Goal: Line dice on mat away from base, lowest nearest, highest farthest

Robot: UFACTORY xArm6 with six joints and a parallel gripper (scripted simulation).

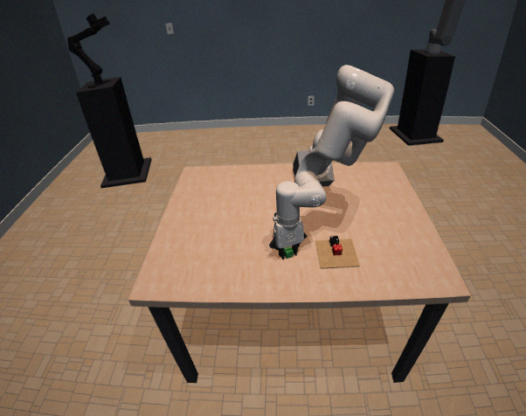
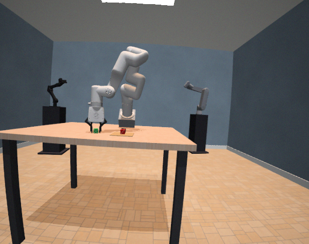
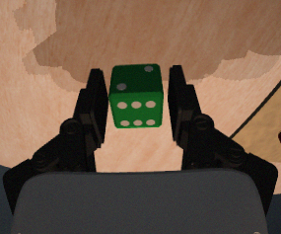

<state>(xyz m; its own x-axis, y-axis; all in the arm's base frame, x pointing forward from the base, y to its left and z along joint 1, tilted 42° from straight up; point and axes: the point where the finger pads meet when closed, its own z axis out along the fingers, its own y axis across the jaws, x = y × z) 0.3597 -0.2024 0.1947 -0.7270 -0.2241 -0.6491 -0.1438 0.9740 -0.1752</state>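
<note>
Now: the green die 10 mm below my hand. From my hand the other things lie so: black die (20 mm behind, 180 mm to the left); then tan mat (30 mm ahead, 180 mm to the left, 20 mm below); then red die (30 mm ahead, 180 mm to the left).
</note>
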